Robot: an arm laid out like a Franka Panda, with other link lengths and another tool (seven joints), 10 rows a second.
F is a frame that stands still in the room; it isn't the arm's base.
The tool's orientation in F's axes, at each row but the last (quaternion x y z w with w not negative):
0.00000, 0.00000, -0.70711, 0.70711
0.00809, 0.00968, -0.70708, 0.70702
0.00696, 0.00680, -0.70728, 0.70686
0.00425, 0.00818, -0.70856, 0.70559
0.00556, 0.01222, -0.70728, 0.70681
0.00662, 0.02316, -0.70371, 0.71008
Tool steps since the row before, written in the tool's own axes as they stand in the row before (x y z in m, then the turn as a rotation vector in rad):
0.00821, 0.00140, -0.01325, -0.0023, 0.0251, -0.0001
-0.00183, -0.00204, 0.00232, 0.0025, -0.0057, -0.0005
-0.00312, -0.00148, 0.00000, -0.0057, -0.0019, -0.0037
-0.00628, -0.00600, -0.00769, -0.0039, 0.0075, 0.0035
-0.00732, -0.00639, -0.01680, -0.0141, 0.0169, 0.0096
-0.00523, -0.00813, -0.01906, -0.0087, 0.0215, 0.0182
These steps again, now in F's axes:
0.00140, -0.00821, -0.01325, 0.0251, 0.0023, -0.0001
-0.00203, 0.00177, 0.00237, -0.0057, -0.0025, -0.0005
-0.00148, 0.00312, 0.00006, -0.0019, 0.0058, -0.0036
-0.00602, 0.00644, -0.00754, 0.0075, 0.0038, 0.0035
-0.00654, 0.00774, -0.01655, 0.0170, 0.0138, 0.0098
-0.00862, 0.00595, -0.01863, 0.0218, 0.0081, 0.0180

